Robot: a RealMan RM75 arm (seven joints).
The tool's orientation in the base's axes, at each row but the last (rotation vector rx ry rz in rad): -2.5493 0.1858 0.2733; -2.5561 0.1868 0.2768; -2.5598 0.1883 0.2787; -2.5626 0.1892 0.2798; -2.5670 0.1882 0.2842; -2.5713 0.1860 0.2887; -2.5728 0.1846 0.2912; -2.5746 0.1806 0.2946; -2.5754 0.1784 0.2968; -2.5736 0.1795 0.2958; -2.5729 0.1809 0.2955
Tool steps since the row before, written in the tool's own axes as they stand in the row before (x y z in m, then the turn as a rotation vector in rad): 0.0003 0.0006 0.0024 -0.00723 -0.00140 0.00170; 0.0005 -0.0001 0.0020 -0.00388 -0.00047 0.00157; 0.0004 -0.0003 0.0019 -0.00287 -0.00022 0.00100; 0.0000 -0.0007 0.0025 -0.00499 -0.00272 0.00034; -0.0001 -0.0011 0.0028 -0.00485 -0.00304 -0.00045; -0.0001 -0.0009 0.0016 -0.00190 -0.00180 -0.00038; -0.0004 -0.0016 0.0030 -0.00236 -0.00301 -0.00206; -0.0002 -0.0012 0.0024 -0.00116 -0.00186 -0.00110; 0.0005 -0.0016 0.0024 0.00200 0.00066 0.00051; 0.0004 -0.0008 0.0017 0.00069 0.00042 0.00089; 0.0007 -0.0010 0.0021 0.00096 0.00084 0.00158
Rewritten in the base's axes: -0.0002 0.0008 -0.0024 -0.00701 0.00264 0.00102; 0.0002 0.0011 -0.0017 -0.00392 0.00154 -0.00014; 0.0001 0.0012 -0.0015 -0.00290 0.00094 -0.00003; -0.0003 0.0019 -0.0017 -0.00437 0.00285 0.00229; -0.0003 0.0024 -0.0017 -0.00404 0.00269 0.00307; -0.0002 0.0016 -0.0009 -0.00143 0.00146 0.00168; -0.0006 0.0030 -0.0016 -0.00137 0.00163 0.00379; -0.0004 0.0023 -0.0013 -0.00059 0.00107 0.00213; 0.0004 0.0026 -0.0013 0.00172 -0.00043 -0.00124; 0.0002 0.0015 -0.0011 0.00043 0.00007 -0.00112; 0.0005 0.0019 -0.0014 0.00050 0.00006 -0.00197
